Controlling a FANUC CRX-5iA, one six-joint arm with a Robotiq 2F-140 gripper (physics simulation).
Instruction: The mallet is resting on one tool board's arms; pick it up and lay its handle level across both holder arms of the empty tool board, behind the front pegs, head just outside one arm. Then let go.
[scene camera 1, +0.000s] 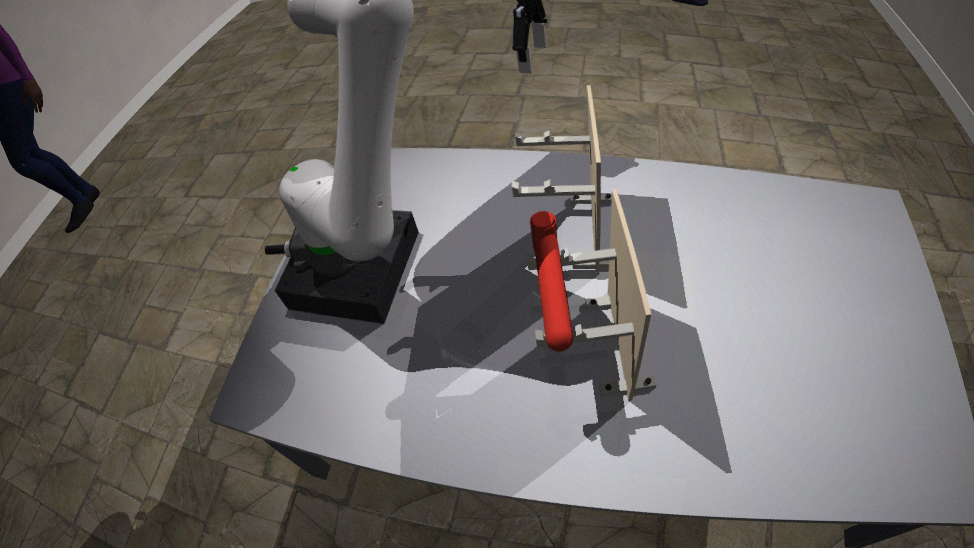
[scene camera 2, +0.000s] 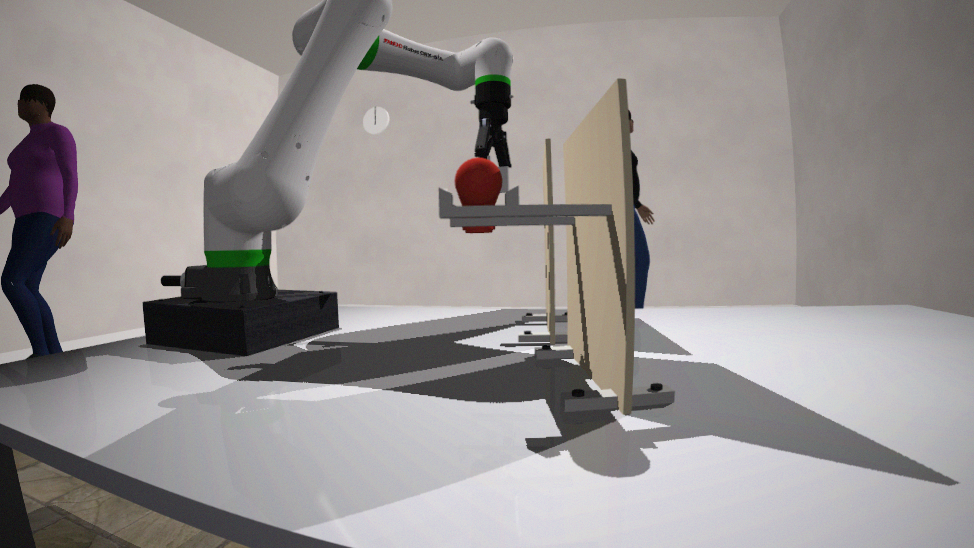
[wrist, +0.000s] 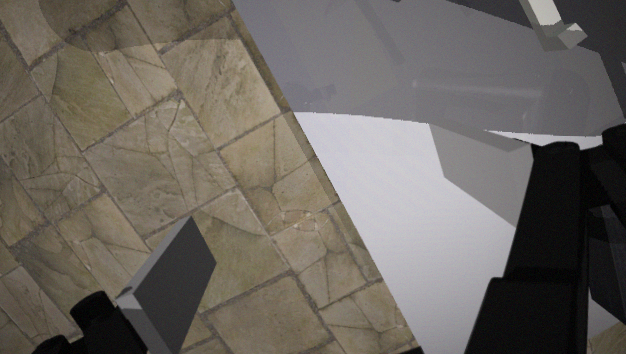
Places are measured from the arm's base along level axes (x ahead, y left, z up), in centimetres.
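Where they show: gripper, between the fingertips: (scene camera 1: 533, 59) (wrist: 317, 196); arm's base, origin of its link: (scene camera 2: 240, 296).
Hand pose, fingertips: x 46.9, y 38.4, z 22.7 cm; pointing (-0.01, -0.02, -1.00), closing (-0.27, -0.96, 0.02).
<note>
Things, the pixels of their centre, and the offset from my fingertips. "spot": a spot on its surface instead. Level surfaces: height alone.
- red mallet, middle of its body: (scene camera 2: 478, 196) (scene camera 1: 551, 281) dz -9.0, dx +2.0, dy -59.8 cm
- nearer tool board, middle of its body: (scene camera 2: 544, 248) (scene camera 1: 595, 305) dz -15.2, dx +9.5, dy -60.7 cm
- farther tool board, a spot on its surface: (scene camera 1: 594, 136) spot: dz +2.0, dx +11.3, dy -34.9 cm
- white table, height of its surface: dz -30.3 cm
The red mallet (scene camera 1: 550, 278) (scene camera 2: 478, 184) lies across the two holder arms (scene camera 1: 606, 329) of the nearer tool board (scene camera 1: 629, 283) (scene camera 2: 596, 218). The farther tool board (scene camera 1: 594, 136) (scene camera 2: 548, 218) stands behind it, and its two arms (scene camera 1: 552, 189) are bare. My gripper (scene camera 1: 529, 48) (scene camera 2: 492, 163) (wrist: 317, 196) is open and empty. It hangs high beyond the far board, over the table's far edge.
The robot's black base (scene camera 1: 344, 283) (scene camera 2: 267, 321) stands on the left of the white table (scene camera 1: 485, 435). A person (scene camera 2: 643, 245) stands behind the boards, mostly hidden. Stone floor surrounds the table.
</note>
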